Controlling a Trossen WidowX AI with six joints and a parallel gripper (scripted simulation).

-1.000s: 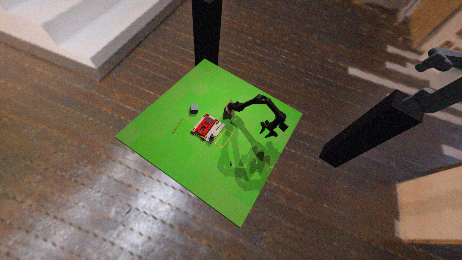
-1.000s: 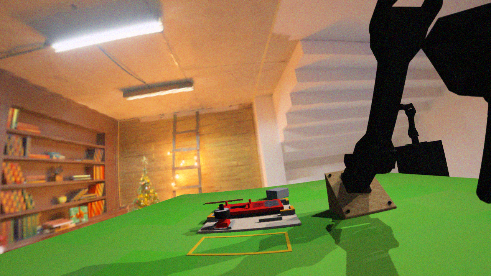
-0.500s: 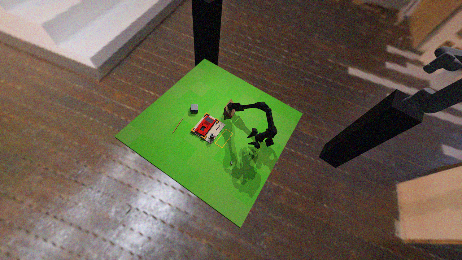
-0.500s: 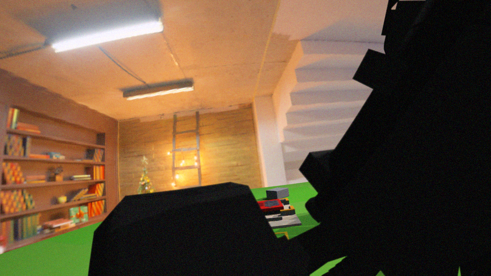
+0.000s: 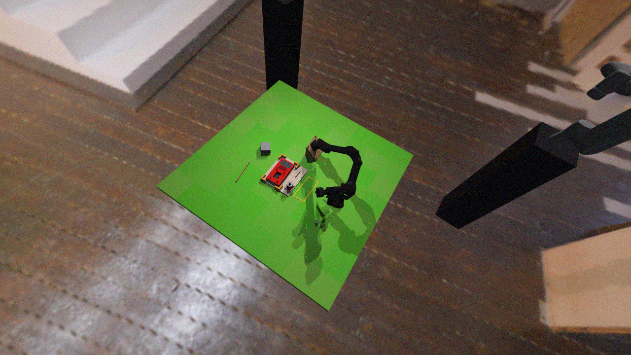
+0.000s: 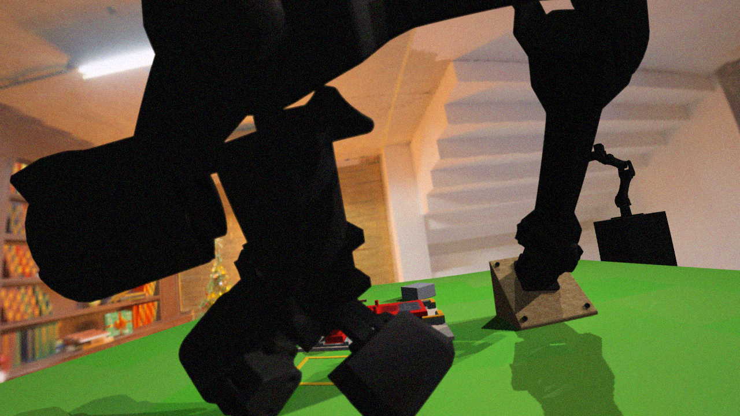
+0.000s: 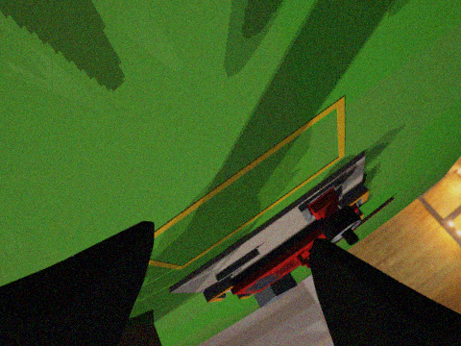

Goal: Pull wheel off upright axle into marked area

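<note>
Right now the grey base plate is 29 cm to the right of my gripper tip, 4 cm below it and 2 cm ahead of it. From my gripper tip the other things lie so: grey cube 52 cm to the right, 7 cm behind, 4 cm below.
</note>
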